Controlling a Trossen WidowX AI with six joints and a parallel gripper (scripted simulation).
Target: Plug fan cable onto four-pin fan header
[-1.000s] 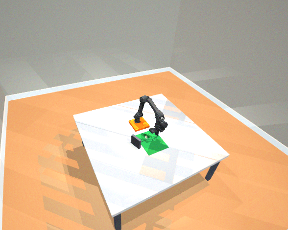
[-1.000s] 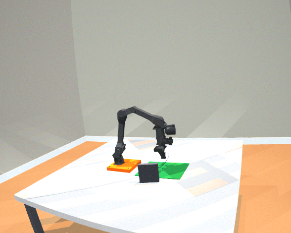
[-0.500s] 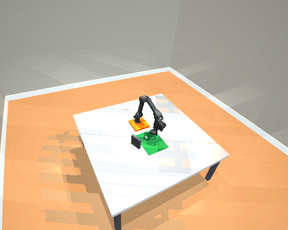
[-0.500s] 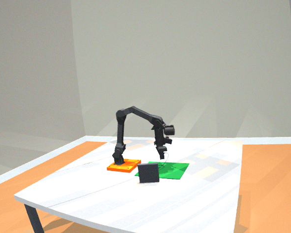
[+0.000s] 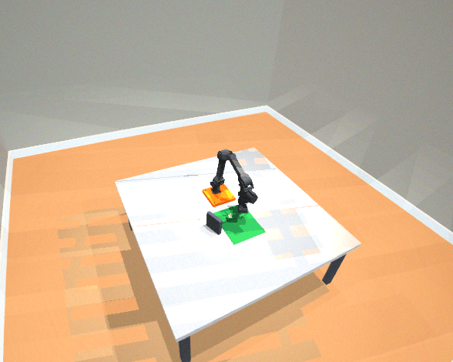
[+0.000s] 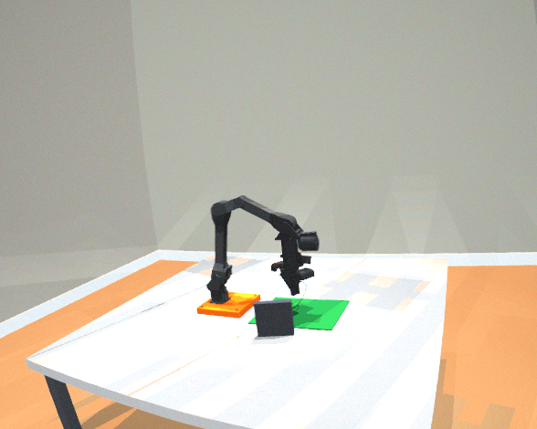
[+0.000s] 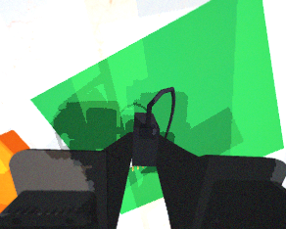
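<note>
My gripper tip is now 40 mm past the pale header, 60 mm to the left of it and 70 mm above it. The rest, counted from my gripper tip: green board (40 mm ahead, 30 mm to the right, 80 mm below); then dark grey fan (20 mm ahead, 200 mm to the right, 10 mm below); then fan plug (10 mm above).
</note>
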